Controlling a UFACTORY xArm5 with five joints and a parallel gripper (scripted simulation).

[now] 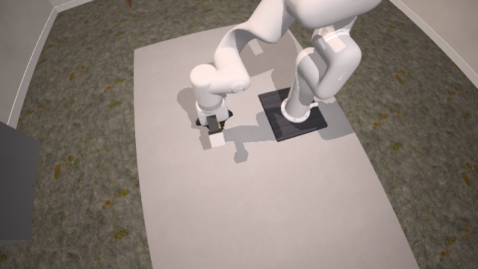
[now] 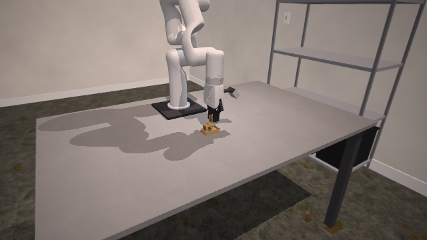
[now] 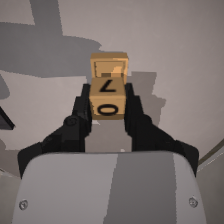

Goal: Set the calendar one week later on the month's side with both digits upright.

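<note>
Now: the wooden calendar tray 7 cm below my hand and 2 cm to the right of it.
</note>
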